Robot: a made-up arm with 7 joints. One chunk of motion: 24 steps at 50 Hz.
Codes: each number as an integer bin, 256 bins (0 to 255) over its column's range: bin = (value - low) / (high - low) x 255, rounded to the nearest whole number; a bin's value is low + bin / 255 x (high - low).
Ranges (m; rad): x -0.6..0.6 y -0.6..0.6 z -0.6..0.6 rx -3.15..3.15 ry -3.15..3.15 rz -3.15..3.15
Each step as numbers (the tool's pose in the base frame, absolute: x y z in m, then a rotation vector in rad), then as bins.
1 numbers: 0.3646 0.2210 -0.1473 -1.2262 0.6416 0.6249
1 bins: 205 174 96 78 153 153
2 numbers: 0.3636 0.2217 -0.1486 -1.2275 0.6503 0.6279
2 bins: 205 175 96 78 154 153
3 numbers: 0.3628 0.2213 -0.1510 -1.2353 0.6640 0.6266
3 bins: 205 175 95 77 154 153
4 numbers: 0.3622 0.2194 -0.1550 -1.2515 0.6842 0.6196
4 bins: 204 174 95 77 155 153
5 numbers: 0.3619 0.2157 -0.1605 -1.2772 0.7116 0.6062
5 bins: 204 173 93 76 156 152
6 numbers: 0.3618 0.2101 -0.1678 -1.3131 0.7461 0.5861
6 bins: 204 172 92 74 158 151
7 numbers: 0.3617 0.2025 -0.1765 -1.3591 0.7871 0.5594
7 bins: 204 171 90 72 159 150
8 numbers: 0.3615 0.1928 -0.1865 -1.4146 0.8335 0.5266
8 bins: 204 168 88 70 161 149
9 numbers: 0.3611 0.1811 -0.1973 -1.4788 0.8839 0.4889
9 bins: 204 166 86 68 163 147
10 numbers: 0.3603 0.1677 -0.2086 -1.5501 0.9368 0.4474
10 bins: 204 163 83 65 165 146
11 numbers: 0.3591 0.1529 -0.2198 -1.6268 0.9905 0.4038
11 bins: 204 160 81 62 168 144
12 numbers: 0.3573 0.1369 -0.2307 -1.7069 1.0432 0.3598
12 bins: 203 157 78 58 170 142
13 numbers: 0.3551 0.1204 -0.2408 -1.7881 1.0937 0.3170
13 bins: 203 153 76 55 172 140
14 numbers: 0.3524 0.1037 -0.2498 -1.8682 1.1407 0.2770
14 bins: 202 150 74 52 174 139
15 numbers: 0.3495 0.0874 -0.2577 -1.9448 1.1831 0.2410
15 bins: 202 146 73 49 175 137
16 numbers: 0.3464 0.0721 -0.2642 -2.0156 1.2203 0.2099
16 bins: 201 143 71 46 177 136
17 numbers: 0.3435 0.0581 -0.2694 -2.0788 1.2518 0.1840
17 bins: 200 140 70 43 178 135
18 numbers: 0.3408 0.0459 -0.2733 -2.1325 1.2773 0.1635
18 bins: 200 137 69 41 179 134
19 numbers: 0.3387 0.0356 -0.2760 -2.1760 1.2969 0.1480
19 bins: 199 135 69 39 180 133
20 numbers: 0.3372 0.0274 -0.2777 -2.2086 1.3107 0.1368
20 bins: 199 133 68 38 181 133
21 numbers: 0.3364 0.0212 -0.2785 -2.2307 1.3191 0.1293
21 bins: 199 132 68 37 181 133
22 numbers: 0.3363 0.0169 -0.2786 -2.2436 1.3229 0.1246
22 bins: 199 131 68 37 181 133
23 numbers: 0.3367 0.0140 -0.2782 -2.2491 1.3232 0.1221
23 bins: 199 130 68 36 181 132
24 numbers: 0.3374 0.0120 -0.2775 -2.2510 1.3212 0.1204
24 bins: 199 130 69 36 181 132
